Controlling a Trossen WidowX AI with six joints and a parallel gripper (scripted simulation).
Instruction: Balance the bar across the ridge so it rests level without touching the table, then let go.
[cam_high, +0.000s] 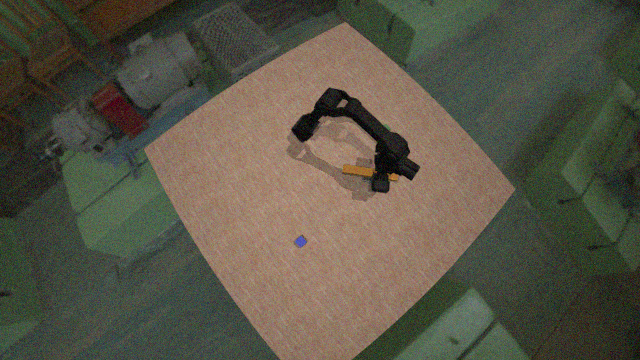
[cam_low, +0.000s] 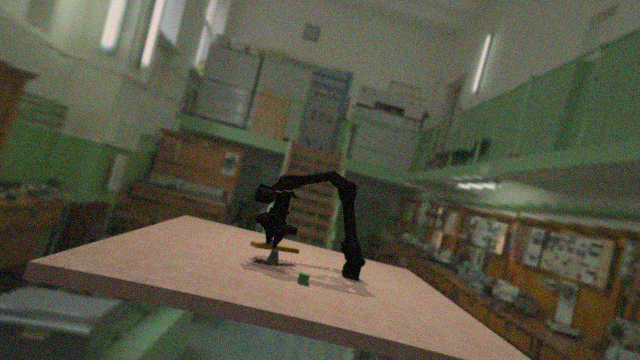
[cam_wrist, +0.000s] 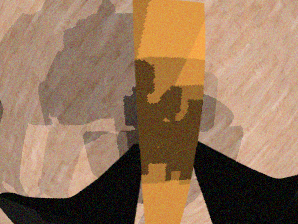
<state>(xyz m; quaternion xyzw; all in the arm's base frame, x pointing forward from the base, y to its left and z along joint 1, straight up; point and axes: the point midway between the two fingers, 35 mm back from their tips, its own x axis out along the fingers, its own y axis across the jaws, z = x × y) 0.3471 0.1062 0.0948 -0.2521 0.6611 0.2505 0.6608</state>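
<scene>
My gripper tip is 2 cm past the orange bar and 2 cm to the left of it. The rest, counted from my gripper tip: small green cube (13 cm behind, 19 cm to the left, 4 cm below); then small blue cube (1 cm ahead, 40 cm to the right, 4 cm below).
</scene>
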